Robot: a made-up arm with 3 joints. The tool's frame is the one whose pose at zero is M.
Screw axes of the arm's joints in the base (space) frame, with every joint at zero. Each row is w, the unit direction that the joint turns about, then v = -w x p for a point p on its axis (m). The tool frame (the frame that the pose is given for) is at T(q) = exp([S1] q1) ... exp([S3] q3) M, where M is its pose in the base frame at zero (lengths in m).
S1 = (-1, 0, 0, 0, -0.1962, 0)
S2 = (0, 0, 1, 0.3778, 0.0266, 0)
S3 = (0, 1, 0, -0.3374, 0, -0.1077)
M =
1 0 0 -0.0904
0 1 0 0.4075
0 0 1 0.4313
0 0 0 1
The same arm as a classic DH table. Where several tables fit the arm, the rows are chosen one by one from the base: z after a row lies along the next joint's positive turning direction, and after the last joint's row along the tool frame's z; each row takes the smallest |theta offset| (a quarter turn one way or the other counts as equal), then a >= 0, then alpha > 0; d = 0 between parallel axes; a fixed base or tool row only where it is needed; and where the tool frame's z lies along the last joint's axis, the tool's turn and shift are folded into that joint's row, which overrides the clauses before.
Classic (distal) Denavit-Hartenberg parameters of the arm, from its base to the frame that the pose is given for. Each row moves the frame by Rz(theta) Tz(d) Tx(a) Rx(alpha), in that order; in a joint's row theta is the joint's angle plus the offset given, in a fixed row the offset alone. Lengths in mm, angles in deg.
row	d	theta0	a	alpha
base (fixed)	196.2	-90.00	0.0	90.00
joint 1	26.6	0.00	-377.8	-90.00
joint 2	141.2	-90.00	81.1	90.00
joint 3	29.7	0.00	-17.3	-90.00
tool (fixed)	93.9	180.00	0.0	0.00

